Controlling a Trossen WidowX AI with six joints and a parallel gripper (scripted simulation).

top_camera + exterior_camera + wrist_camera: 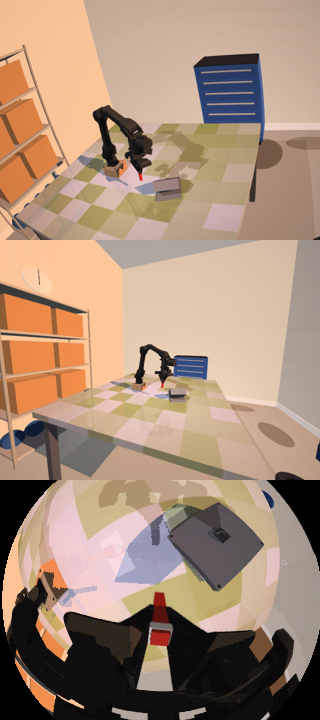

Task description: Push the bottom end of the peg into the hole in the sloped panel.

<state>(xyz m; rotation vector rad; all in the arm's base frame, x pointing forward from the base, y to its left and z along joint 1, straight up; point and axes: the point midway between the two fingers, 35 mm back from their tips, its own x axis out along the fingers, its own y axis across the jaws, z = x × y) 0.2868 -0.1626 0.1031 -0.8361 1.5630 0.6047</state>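
Now: the grey sloped panel 13 cm ahead of my gripper tip, 1 cm to the left of it and 8 cm below it. Also, from my gripper tip: red peg 2 cm above.
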